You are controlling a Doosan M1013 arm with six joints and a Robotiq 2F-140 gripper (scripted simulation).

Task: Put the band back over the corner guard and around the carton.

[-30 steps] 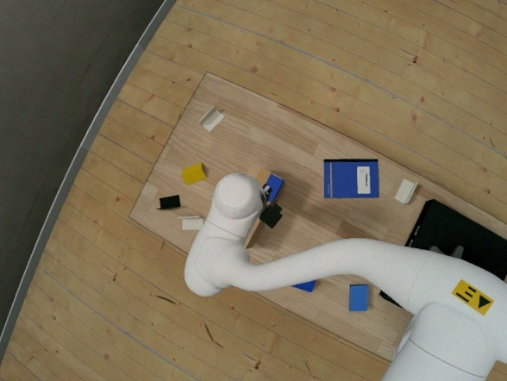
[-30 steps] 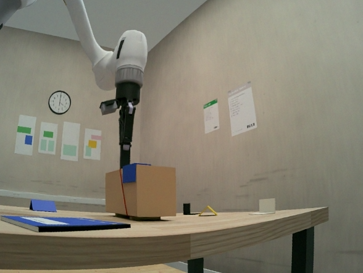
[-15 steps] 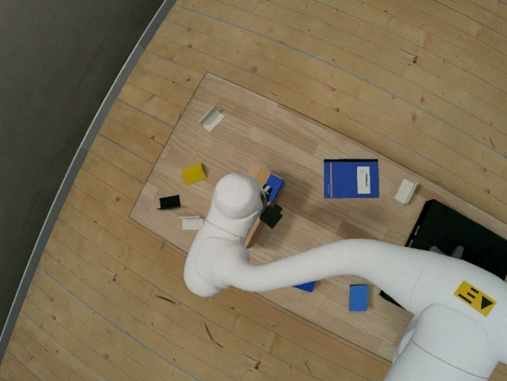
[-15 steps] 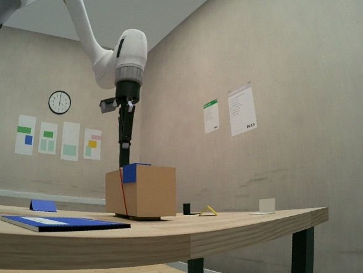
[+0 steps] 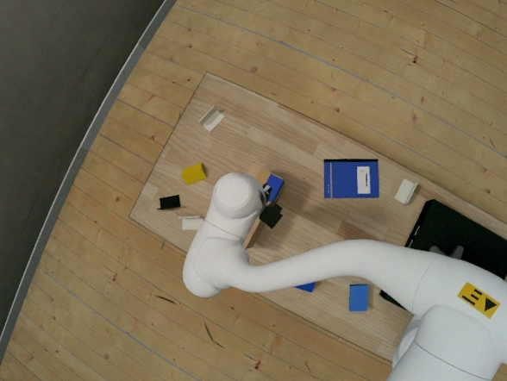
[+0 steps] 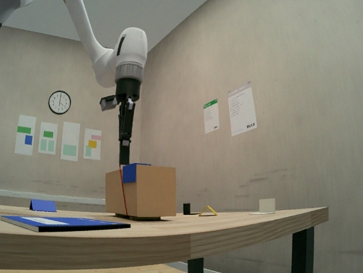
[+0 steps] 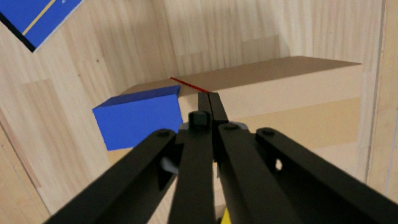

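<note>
Now: hand 70 mm to the left of the corner guard and 50 mm above it. From my hand the other things lie so: blue block: 430 mm behind, 110 mm to the left, 170 mm below; then brown carton: 40 mm ahead, 20 mm to the left, 110 mm below.
</note>
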